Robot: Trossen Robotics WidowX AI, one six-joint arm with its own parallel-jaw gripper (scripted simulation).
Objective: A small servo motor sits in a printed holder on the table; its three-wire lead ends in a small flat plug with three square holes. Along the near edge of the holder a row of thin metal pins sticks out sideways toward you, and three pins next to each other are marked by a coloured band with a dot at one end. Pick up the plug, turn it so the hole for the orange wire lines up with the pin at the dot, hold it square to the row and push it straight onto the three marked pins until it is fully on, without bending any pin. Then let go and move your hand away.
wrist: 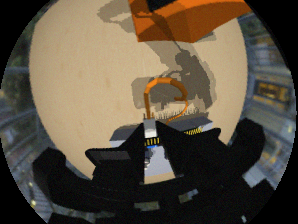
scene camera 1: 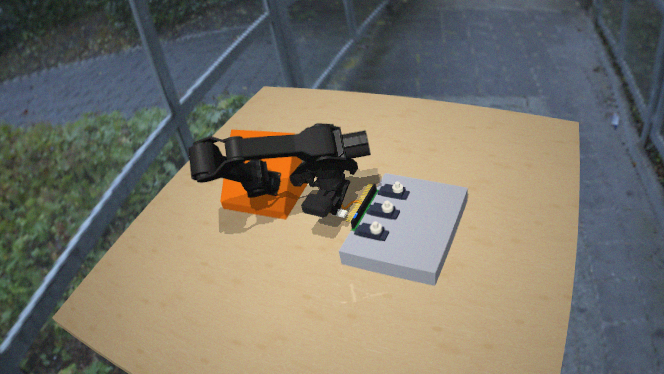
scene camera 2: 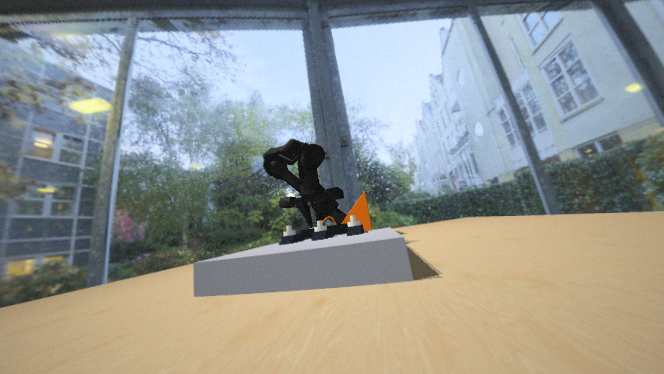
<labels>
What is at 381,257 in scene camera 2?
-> A grey printed holder.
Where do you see a grey printed holder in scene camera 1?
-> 418,243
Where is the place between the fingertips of my gripper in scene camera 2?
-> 315,227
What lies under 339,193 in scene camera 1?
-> My gripper.
</labels>
